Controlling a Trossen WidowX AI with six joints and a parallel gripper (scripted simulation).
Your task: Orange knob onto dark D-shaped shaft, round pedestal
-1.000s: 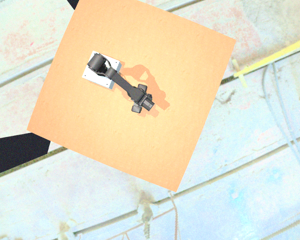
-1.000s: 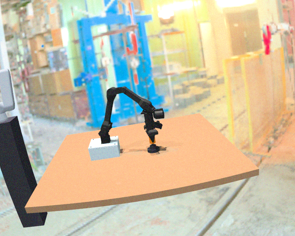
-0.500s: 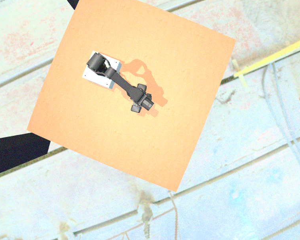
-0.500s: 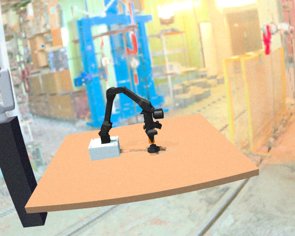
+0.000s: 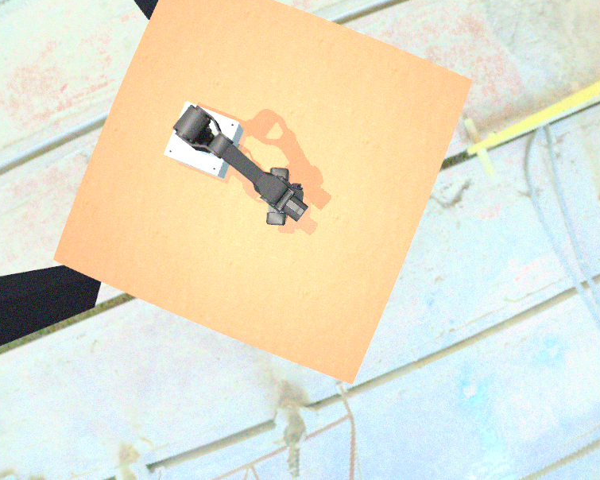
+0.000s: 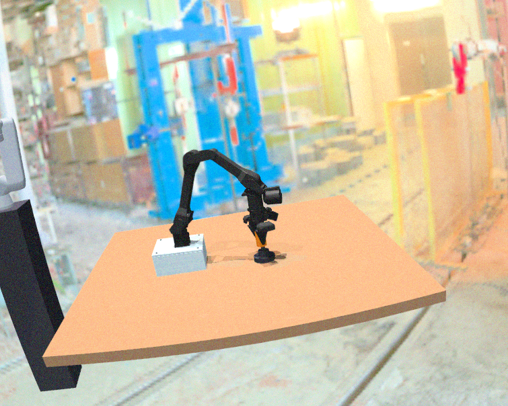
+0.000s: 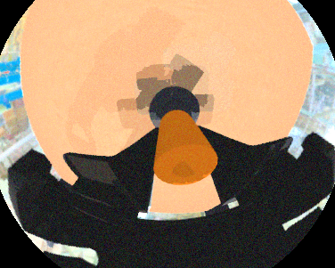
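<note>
Right now my gripper tip is 2 cm below the orange knob. The rest, counted from my gripper tip: dark round pedestal 4 cm below.
</note>
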